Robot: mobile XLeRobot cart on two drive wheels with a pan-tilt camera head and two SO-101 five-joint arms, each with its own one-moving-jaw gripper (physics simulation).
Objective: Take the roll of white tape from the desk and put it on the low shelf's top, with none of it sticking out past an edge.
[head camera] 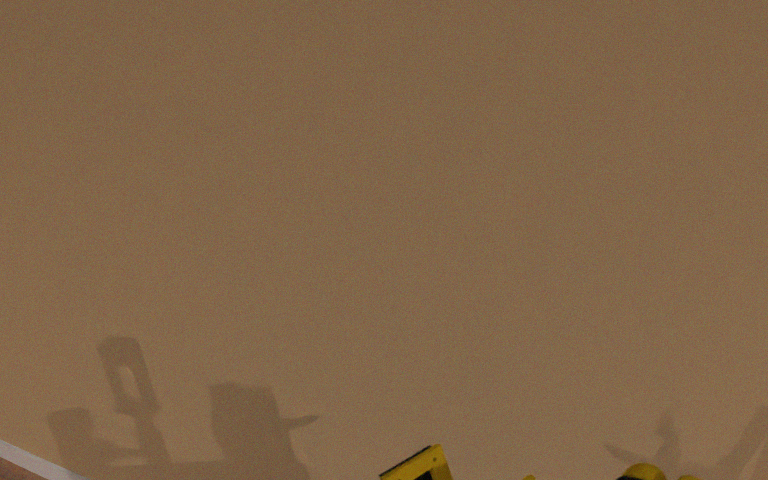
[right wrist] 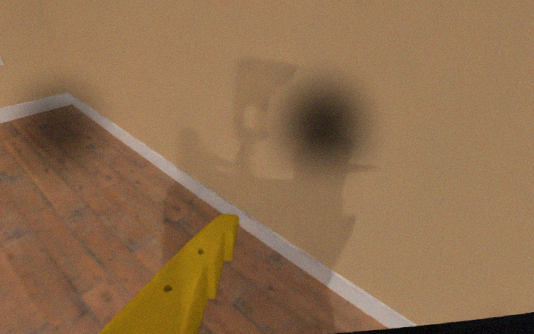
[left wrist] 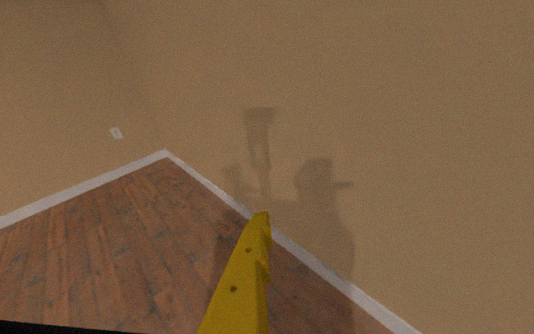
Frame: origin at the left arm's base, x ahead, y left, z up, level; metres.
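Seen in the pictures: left hand, its tool point: (left wrist: pixel 269 224); right hand, its tool point: (right wrist: pixel 236 232).
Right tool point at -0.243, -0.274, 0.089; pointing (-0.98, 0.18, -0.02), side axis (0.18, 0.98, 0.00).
Observation:
A point is followed by its place in that frame, as x, y, z.
The roll of white tape, the desk and the low shelf do not show in the three views. My left gripper (left wrist: pixel 262 216) is open: one yellow notched jaw shows in the left wrist view, in front of floor and wall, and the moving jaw is out of the picture. My right gripper (right wrist: pixel 231 218) is open in the same way, with one notched jaw in the right wrist view and nothing held against it. Yellow parts of my left arm (head camera: pixel 438 459) @(-0.185, -0.019, 0.179) show at the bottom edge of the head view; its jaws cannot be made out there.
A tan wall (head camera: pixel 396 198) @(-0.596, 0.204, 0.174) (left wrist: pixel 425 125) @(-0.603, 0.197, -0.021) (right wrist: pixel 440 200) @(-0.577, 0.226, -0.223) carries the robot's shadow. A white baseboard (head camera: pixel 33 461) @(-1.346, -0.663, -0.705) (left wrist: pixel 320 270) @(-0.751, 0.009, -0.731) (right wrist: pixel 150 157) @(-1.391, -0.713, -0.738) borders the wooden floor (left wrist: pixel 125 260) @(-0.818, -1.050, -0.775) (right wrist: pixel 75 225) @(-0.934, -0.913, -0.775) and meets a corner. A small white wall plate (left wrist: pixel 116 133) @(-1.832, -1.698, -0.378) is near it. Dark blurred spots cover parts of the right wrist view.

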